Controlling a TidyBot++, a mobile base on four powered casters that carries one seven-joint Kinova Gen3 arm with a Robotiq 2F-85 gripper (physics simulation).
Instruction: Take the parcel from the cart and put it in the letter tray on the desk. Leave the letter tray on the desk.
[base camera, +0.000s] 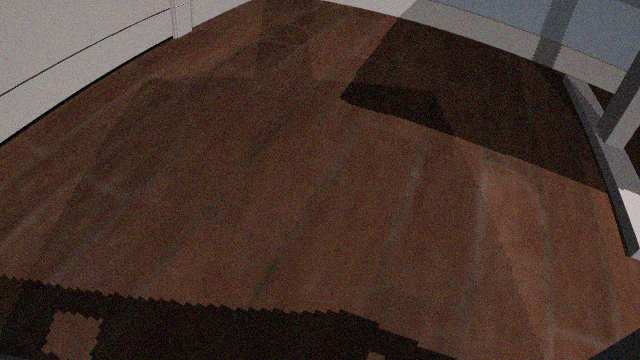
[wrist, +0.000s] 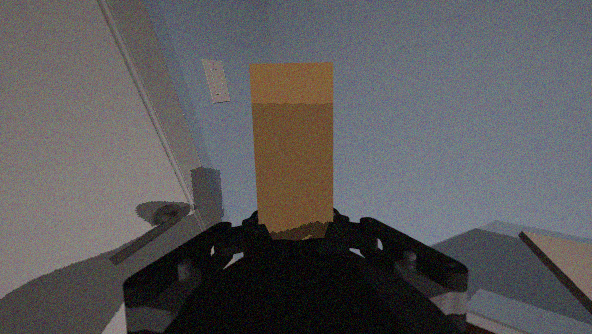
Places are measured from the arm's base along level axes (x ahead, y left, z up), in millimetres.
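Pixels of known places: gripper, fingertip midpoint: (wrist: 295, 213).
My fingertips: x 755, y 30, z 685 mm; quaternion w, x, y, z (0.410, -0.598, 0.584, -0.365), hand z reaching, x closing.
Ahead of a thing's pixels: the offset from my fingertips to its middle. "spot": to the spot under its first point.
The parcel {dx -5, dy -2, dz +59 mm} (wrist: 294, 160), a tan-brown box, stands upright in the middle of the wrist view. My black gripper (wrist: 295, 213) is shut on the parcel's near end, one finger on each side. The parcel is held up in front of a blue-grey wall. The letter tray cannot be made out in either view. The gripper and the parcel do not show in the base camera view.
Grey legs with a long foot bar {spot: dx -150, dy -683, dz -1070 mm} (base camera: 595, 145) stand at the right of the base camera view. A white panelled wall (base camera: 90, 45) runs along the left. In the wrist view, a tan surface with a dark edge (wrist: 555, 267) shows at the lower right.
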